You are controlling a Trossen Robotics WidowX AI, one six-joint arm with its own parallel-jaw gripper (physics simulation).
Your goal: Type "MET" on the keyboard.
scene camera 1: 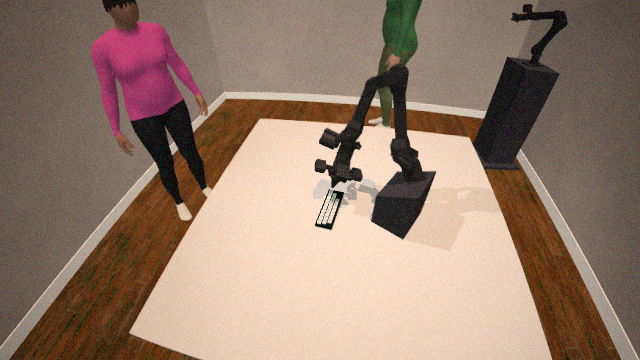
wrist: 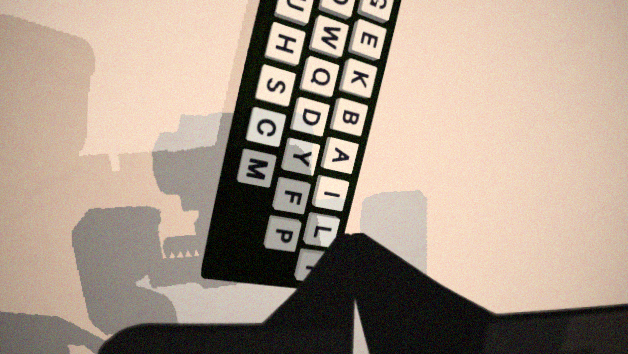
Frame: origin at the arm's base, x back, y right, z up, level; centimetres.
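Seen in the pictures: gripper, fingertip midpoint: (scene camera 1: 332, 187) (wrist: 350, 246); arm's base at its link origin: (scene camera 1: 415, 178).
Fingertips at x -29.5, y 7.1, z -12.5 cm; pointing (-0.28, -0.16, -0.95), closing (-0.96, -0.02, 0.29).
Note:
Pixels of each thing's top centre, then the offset from my fingertips to it.
- M key at its top centre: (wrist: 257, 168) dy -1.9, dx +2.2, dz -5.4 cm
- E key at its top centre: (wrist: 369, 39) dy -7.8, dx -3.2, dz -5.4 cm
- last key at its top centre: (wrist: 314, 267) dy +3.1, dx -0.4, dz -5.4 cm
- L key at its top centre: (wrist: 322, 231) dy +1.3, dx -0.8, dz -5.4 cm
The black keyboard (scene camera 1: 324, 226) (wrist: 235, 235) with white letter keys lies flat on the pale surface. In the wrist view, the M key (wrist: 256, 168) is at the lower left of the keys and the E key (wrist: 368, 40) is near the top right. The last key (wrist: 306, 264) below L is partly covered by the finger, its letter mostly hidden. My gripper (scene camera 1: 334, 185) (wrist: 350, 246) is shut and empty, pointing down. Its tips appear beside the L key (wrist: 321, 230) in the wrist view and near the keyboard's far end in the scene view. Their exact height is unclear.
The arm's dark base block (scene camera 1: 400, 205) stands right of the keyboard on the large pale sheet (scene camera 1: 320, 295). A person in pink (scene camera 1: 145, 70) stands at the left, one in green (scene camera 1: 400, 27) behind. A dark pedestal (scene camera 1: 515, 110) bears another arm (scene camera 1: 547, 40) at the right.

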